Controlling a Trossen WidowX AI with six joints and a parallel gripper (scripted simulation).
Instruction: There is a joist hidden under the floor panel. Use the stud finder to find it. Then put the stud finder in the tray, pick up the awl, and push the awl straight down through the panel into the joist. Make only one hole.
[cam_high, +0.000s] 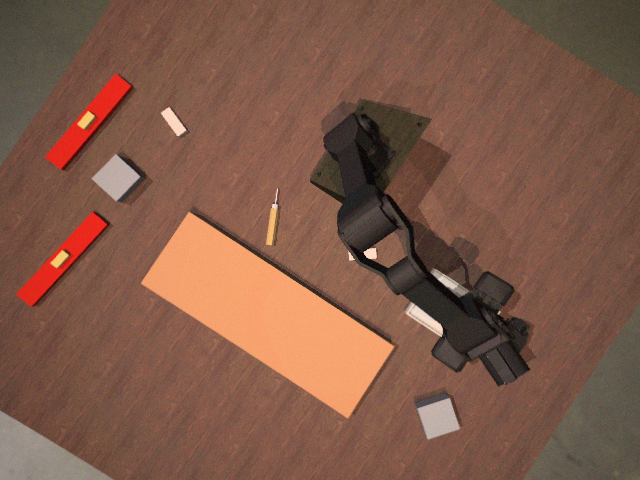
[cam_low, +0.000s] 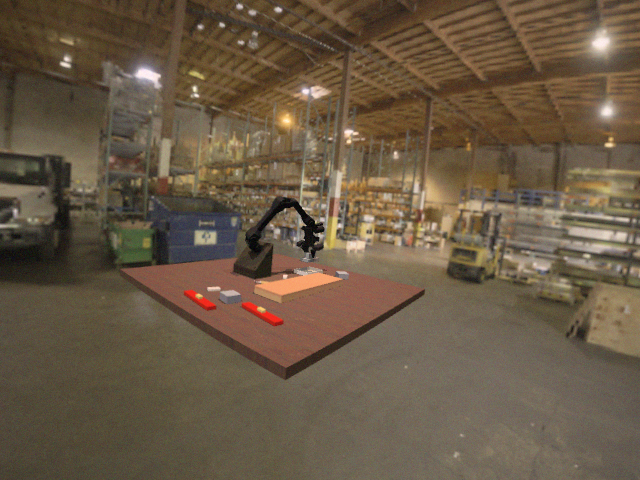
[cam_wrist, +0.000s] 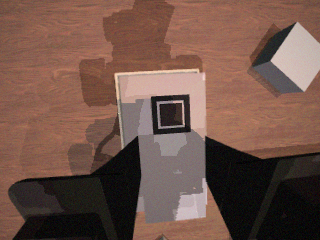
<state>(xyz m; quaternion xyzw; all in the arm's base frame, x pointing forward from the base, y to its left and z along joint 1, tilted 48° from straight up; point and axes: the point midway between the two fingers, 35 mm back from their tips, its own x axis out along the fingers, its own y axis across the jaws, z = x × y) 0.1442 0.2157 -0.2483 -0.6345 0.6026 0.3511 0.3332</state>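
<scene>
The white tray is 1 cm to the right of my gripper tip and 9 cm below it. Also, from my gripper tip: grey stud finder 1 cm to the left, 2 cm above; awl 5 cm ahead, 45 cm to the right, 10 cm below.
</scene>
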